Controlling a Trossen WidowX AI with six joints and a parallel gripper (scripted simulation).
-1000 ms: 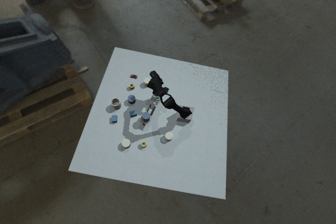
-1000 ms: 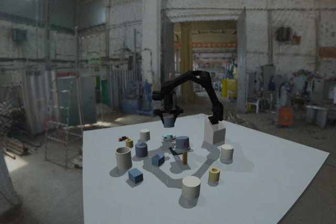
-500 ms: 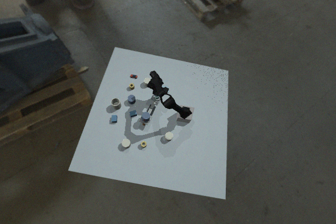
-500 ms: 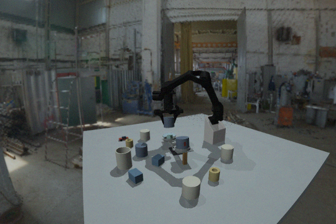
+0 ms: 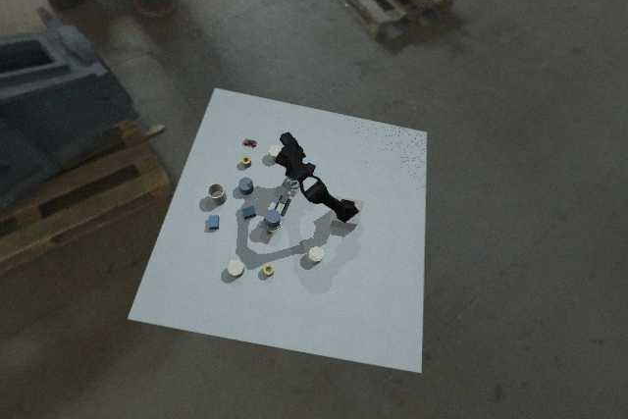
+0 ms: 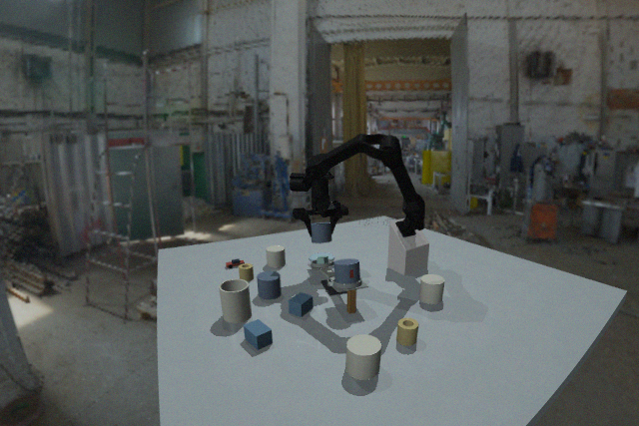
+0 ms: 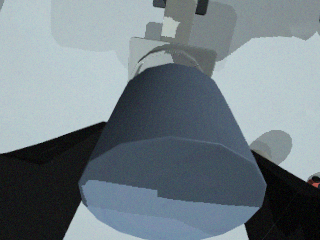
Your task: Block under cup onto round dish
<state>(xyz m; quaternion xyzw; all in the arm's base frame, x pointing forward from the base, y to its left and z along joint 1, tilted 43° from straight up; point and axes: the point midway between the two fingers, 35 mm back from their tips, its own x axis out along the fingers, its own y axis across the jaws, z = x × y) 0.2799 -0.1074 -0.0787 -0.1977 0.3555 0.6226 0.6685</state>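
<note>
Right now my gripper tip is 13 cm above the light blue round dish, 11 cm to the left of it and 6 cm past it. Also, from my gripper tip: balance beam: 13 cm to the left, 10 cm below, 3 cm ahead; beige cup: 35 cm ahead, 16 cm to the left, 9 cm below; red piece: 28 cm ahead, 19 cm to the right, 12 cm below.
</note>
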